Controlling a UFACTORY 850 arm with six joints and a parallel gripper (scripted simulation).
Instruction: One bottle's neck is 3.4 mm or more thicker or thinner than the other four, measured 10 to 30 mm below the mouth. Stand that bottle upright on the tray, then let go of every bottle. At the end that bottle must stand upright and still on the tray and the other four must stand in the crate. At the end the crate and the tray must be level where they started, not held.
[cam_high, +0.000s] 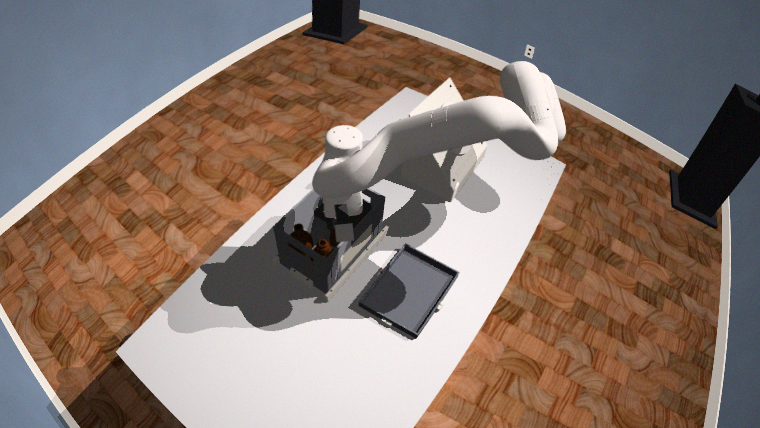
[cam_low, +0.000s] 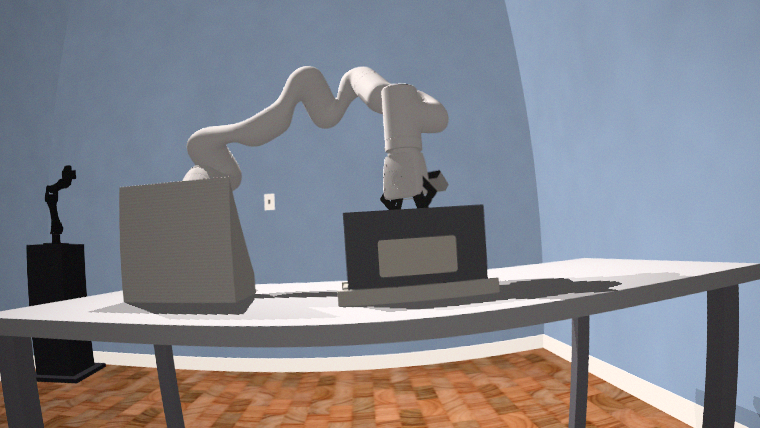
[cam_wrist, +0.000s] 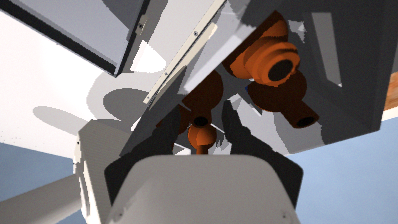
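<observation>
Now: hand 7 cm above the dark grey crate, 5 cm to the left of it and 1 cm past it. The rest, counted from my hand: dark tray: 23 cm to the left, 15 cm below, 1 cm ahead; then bottle: 8 cm ahead, 7 cm below, 1 cm to the right.
</observation>
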